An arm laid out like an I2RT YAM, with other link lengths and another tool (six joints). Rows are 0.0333 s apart.
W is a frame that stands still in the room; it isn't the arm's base.
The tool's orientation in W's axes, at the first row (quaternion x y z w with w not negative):
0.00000 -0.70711 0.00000 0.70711
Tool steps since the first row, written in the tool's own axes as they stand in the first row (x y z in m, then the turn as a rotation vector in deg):
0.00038 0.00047 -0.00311 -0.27 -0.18 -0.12
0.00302 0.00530 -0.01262 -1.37 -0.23 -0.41
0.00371 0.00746 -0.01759 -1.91 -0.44 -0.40
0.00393 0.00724 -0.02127 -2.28 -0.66 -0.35
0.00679 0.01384 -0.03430 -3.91 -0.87 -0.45
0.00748 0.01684 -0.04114 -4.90 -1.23 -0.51
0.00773 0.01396 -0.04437 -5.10 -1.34 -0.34
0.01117 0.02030 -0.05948 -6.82 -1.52 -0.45
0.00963 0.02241 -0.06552 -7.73 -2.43 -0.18
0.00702 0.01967 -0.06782 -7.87 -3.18 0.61
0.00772 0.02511 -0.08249 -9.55 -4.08 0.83
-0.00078 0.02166 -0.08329 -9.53 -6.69 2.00
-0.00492 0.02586 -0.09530 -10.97 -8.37 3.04
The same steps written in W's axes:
0.00311 0.00047 0.00038 0.12 -0.18 -0.27
0.01262 0.00530 0.00302 0.41 -0.23 -1.37
0.01759 0.00746 0.00371 0.40 -0.44 -1.91
0.02127 0.00724 0.00393 0.35 -0.66 -2.28
0.03430 0.01384 0.00679 0.45 -0.87 -3.91
0.04114 0.01684 0.00748 0.51 -1.23 -4.90
0.04437 0.01396 0.00773 0.34 -1.34 -5.10
0.05948 0.02030 0.01117 0.45 -1.52 -6.82
0.06552 0.02241 0.00963 0.18 -2.43 -7.73
0.06782 0.01967 0.00702 -0.61 -3.18 -7.87
0.08249 0.02511 0.00772 -0.83 -4.08 -9.55
0.08329 0.02166 -0.00078 -2.00 -6.69 -9.53
0.09530 0.02586 -0.00492 -3.04 -8.37 -10.97

